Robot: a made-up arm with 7 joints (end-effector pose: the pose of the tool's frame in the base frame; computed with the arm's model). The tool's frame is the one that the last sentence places. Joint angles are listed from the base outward.
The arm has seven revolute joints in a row. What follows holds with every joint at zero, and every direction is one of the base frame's.
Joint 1 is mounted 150.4 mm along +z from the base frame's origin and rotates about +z.
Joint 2 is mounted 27.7 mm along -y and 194 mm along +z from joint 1 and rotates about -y.
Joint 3 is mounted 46 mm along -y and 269.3 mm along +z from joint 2 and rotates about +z.
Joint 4 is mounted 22.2 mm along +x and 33.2 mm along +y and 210.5 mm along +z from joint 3 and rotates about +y.
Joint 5 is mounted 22.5 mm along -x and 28.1 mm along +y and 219.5 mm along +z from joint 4 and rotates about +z.
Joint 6 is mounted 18.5 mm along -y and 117.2 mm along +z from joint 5 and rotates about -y.
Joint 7 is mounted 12.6 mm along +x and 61.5 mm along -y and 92.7 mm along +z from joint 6 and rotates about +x.
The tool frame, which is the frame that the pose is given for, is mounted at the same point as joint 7; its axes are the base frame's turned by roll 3.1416, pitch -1.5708 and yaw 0 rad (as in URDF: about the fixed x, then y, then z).
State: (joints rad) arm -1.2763 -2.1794 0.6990 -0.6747 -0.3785 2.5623 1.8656
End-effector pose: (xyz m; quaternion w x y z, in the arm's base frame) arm -0.0269 -0.6477 0.1392 0.1058 0.1481 0.2859 -0.9408
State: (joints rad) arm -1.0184 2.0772 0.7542 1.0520 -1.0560 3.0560 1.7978
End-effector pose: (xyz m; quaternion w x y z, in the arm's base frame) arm -0.2745 0.6010 0.1035 0.1742 0.1894 0.9440 0.2063
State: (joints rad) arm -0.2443 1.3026 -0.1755 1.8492 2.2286 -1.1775 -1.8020
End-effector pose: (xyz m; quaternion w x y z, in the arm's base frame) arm -0.2569 0.1055 0.8336 0.1935 0.2545 -0.8586 -0.4007
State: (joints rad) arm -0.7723 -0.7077 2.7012 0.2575 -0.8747 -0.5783 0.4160
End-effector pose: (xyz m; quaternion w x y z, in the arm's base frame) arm 0.3765 -0.3737 1.0554 0.4789 -0.8366 -0.1736 -0.2015
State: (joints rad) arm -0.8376 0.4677 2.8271 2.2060 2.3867 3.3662 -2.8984
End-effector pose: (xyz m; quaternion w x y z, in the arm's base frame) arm -0.3298 0.1717 0.5205 0.6842 0.3610 0.6249 0.1054
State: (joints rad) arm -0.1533 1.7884 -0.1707 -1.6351 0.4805 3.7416 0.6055
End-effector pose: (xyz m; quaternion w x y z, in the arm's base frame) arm -0.4520 0.0452 0.0100 0.0582 -0.2434 0.3221 -0.9130
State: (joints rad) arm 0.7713 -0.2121 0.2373 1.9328 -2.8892 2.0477 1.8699
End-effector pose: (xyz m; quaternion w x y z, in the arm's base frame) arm 0.1174 0.3252 0.6166 0.0734 -0.4913 -0.8256 -0.2675
